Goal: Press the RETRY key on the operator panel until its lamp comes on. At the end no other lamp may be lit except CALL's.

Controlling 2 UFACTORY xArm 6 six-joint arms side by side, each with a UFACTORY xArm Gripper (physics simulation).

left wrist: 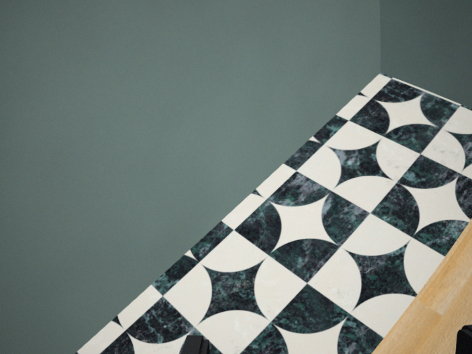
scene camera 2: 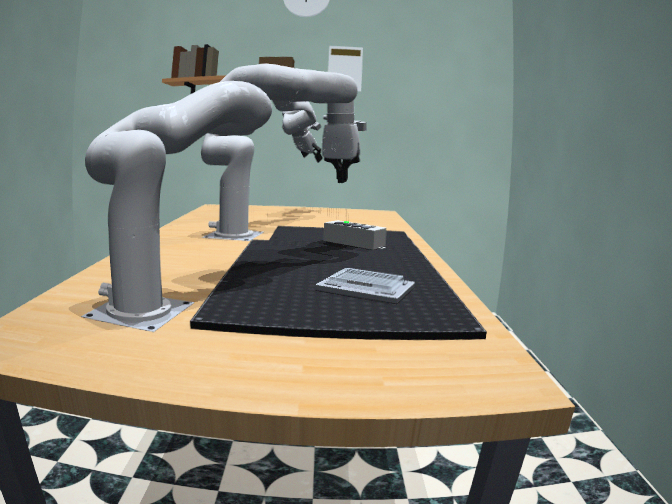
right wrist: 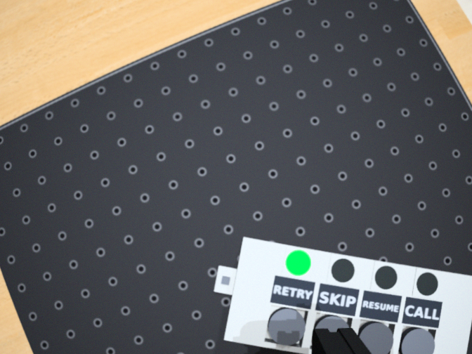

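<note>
The operator panel (scene camera 2: 353,236) (right wrist: 252,280) is a pale box on the black mat. In the right wrist view its RETRY lamp (right wrist: 298,263) is lit green; the SKIP lamp (right wrist: 343,270), RESUME lamp (right wrist: 386,277) and CALL lamp (right wrist: 427,284) are dark. The round grey RETRY key (right wrist: 286,326) is below its label, with a shadow on it. My right gripper (scene camera 2: 341,179) (right wrist: 336,334) is shut and empty, well above the panel; its fingers hide part of the SKIP key (right wrist: 331,322). My left gripper (scene camera 2: 312,156) (left wrist: 330,343) is open and empty, high up behind the right one.
The black mat (scene camera 2: 260,317) (right wrist: 150,200) lies on the wooden table (scene camera 2: 303,374) (left wrist: 425,320). A clear, light-coloured tray-like object (scene camera 2: 363,283) lies on the mat nearer the camera than the panel. A small white block (right wrist: 225,280) adjoins the panel's left end. A wall shelf (scene camera 2: 195,80) holds books.
</note>
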